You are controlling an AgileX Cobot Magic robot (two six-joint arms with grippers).
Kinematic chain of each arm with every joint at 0, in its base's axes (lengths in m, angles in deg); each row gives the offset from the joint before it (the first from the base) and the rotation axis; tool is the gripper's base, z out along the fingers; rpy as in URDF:
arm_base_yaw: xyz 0 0 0.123 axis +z
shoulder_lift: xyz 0 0 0 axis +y
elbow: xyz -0.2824 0 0.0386 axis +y
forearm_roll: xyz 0.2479 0 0.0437 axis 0.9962 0 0.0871
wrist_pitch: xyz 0 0 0 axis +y
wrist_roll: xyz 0.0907 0 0.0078 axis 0.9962 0 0.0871
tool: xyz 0 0 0 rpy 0 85 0
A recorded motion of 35 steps. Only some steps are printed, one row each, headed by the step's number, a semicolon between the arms.
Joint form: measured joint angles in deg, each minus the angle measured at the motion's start. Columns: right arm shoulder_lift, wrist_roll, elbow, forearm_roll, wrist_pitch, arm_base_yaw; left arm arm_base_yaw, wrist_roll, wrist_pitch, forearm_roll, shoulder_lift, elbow.
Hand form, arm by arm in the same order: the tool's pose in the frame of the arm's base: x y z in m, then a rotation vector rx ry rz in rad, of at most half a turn. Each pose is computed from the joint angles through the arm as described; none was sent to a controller.
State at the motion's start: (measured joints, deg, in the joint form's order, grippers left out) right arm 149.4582 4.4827 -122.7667 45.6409 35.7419 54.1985; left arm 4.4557 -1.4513 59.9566 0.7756 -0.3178 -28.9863
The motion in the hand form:
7: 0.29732 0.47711 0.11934 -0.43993 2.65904 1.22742; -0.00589 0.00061 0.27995 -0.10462 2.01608 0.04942
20: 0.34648 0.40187 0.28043 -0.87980 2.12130 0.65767; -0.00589 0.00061 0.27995 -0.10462 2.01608 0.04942
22: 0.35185 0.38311 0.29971 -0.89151 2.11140 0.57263; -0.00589 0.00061 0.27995 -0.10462 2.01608 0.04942
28: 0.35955 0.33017 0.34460 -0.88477 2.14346 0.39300; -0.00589 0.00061 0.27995 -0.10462 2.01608 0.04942
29: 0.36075 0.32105 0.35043 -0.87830 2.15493 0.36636; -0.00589 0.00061 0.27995 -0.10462 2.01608 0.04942
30: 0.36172 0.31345 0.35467 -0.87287 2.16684 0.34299; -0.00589 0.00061 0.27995 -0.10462 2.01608 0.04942
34: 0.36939 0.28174 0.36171 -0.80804 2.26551 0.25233; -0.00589 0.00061 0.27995 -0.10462 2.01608 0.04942
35: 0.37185 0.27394 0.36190 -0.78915 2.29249 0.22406; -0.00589 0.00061 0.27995 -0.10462 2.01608 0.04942
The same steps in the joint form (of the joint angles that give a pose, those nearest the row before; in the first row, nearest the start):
7: -1.91 -0.16 -0.05 1.35 -1.06 0.00; 0.00 0.00 0.00 0.00 0.00 0.00
20: -20.54 -8.12 0.06 -32.90 0.87 -6.26; 0.00 0.00 0.00 0.00 0.00 0.00
22: -23.11 -7.82 0.07 -36.95 3.80 -7.73; 0.00 0.00 0.00 0.00 0.00 0.00
28: -29.58 -7.69 0.07 -43.64 13.15 -11.92; 0.00 0.00 0.00 0.00 0.00 0.00
29: -30.49 -7.69 0.07 -44.43 14.72 -12.71; 0.00 0.00 0.00 0.00 0.00 0.00
30: -31.19 -7.68 0.07 -45.12 16.10 -13.37; 0.00 0.00 0.00 0.00 0.00 0.00
34: -32.90 -5.65 0.07 -47.76 22.39 -16.51; 0.00 0.00 0.00 0.00 0.00 0.00
35: -33.12 -5.05 0.07 -48.64 23.93 -17.31; 0.00 0.00 0.00 0.00 0.00 0.00

